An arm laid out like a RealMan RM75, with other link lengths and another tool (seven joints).
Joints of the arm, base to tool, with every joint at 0 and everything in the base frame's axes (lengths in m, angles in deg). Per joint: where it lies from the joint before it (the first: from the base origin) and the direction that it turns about. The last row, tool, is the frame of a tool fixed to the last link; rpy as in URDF.
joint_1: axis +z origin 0 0 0.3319
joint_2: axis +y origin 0 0 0
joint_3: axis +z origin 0 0 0.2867
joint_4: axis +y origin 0 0 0
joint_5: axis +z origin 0 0 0.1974
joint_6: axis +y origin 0 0 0
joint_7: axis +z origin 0 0 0.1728
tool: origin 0.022 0.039 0.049 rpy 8.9 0 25.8
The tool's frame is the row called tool.
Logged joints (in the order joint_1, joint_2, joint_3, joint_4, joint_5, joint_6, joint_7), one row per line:
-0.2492 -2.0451 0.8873 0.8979 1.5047 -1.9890 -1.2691
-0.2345 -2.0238 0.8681 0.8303 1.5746 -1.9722 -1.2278
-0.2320 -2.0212 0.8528 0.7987 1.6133 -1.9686 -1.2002
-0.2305 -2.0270 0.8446 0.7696 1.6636 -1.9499 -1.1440
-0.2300 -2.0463 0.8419 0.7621 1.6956 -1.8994 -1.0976
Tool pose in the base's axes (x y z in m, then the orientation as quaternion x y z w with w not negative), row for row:
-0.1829 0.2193 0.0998 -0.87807 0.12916 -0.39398 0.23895
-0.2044 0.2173 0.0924 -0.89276 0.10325 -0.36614 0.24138
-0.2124 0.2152 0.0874 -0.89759 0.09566 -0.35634 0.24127
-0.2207 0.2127 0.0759 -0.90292 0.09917 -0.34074 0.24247
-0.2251 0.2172 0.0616 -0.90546 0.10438 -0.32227 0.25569
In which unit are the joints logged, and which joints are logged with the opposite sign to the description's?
The joints are logged in radians. Opposite sign: joint_6.
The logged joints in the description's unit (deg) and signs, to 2 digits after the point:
-14.28 -117.18 50.84 51.45 86.21 113.96 -72.71
-13.44 -115.96 49.74 47.57 90.22 113.00 -70.35
-13.29 -115.81 48.86 45.76 92.44 112.79 -68.77
-13.21 -116.14 48.39 44.09 95.32 111.72 -65.55
-13.18 -117.24 48.24 43.67 97.15 108.83 -62.89

